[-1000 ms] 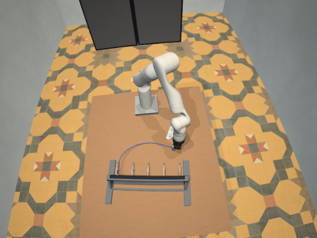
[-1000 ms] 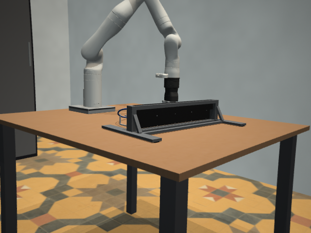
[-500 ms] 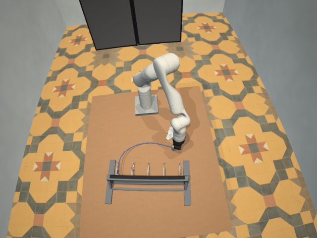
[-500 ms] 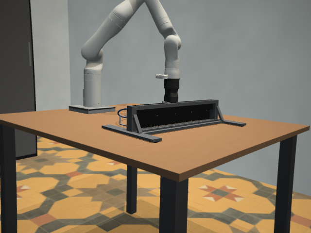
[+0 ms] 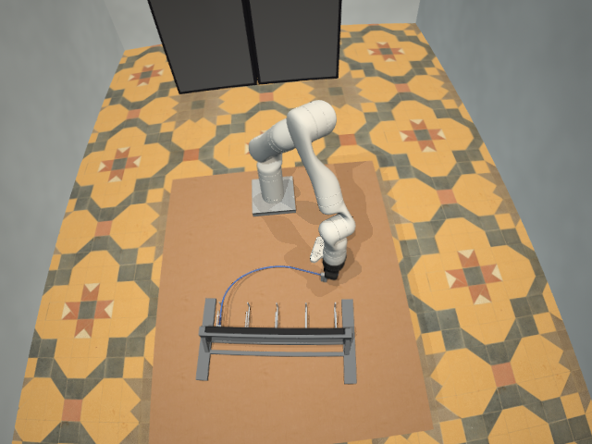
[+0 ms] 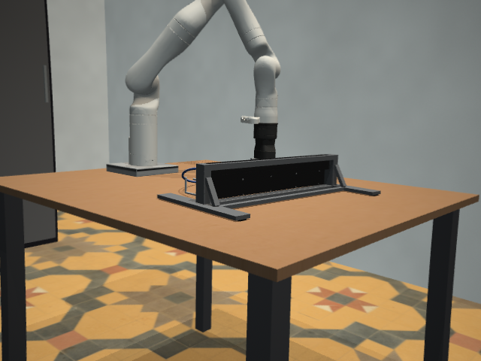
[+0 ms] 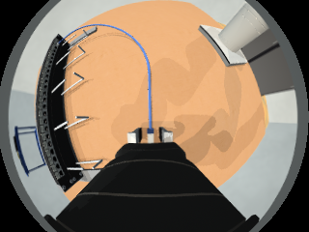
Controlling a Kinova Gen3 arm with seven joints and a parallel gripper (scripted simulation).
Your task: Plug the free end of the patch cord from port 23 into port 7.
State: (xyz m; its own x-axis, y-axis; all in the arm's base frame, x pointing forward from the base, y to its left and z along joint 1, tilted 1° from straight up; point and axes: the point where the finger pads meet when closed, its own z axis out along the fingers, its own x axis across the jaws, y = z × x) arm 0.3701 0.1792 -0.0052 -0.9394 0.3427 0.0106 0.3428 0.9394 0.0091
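Right now my hand is 1 cm to the right of the patch cord plug and 1 cm above it.
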